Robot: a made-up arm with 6 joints. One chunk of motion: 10 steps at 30 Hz.
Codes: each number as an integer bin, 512 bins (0 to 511) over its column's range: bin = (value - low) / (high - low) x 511, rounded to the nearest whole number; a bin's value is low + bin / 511 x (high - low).
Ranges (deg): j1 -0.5..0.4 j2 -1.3..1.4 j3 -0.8..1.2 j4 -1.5..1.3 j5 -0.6..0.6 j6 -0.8..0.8
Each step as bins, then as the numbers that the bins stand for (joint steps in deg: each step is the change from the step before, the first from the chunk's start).
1 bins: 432 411 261 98 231 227
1 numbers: 0.261 0.872 0.222 -0.963 -0.058 -0.089
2 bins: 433 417 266 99 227 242
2 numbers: 0.263 0.903 0.241 -0.958 -0.067 -0.042
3 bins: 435 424 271 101 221 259
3 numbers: 0.266 0.940 0.261 -0.947 -0.081 0.011
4 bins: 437 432 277 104 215 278
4 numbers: 0.270 0.983 0.284 -0.930 -0.095 0.070
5 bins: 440 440 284 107 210 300
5 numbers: 0.275 1.025 0.312 -0.914 -0.107 0.139
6 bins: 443 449 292 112 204 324
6 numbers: 0.280 1.072 0.343 -0.886 -0.121 0.214
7 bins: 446 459 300 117 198 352
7 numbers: 0.286 1.125 0.374 -0.859 -0.135 0.302
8 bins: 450 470 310 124 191 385
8 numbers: 0.293 1.183 0.413 -0.821 -0.151 0.405
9 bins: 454 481 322 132 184 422
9 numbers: 0.300 1.241 0.460 -0.777 -0.168 0.521
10 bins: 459 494 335 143 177 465
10 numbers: 0.308 1.310 0.511 -0.716 -0.184 0.656
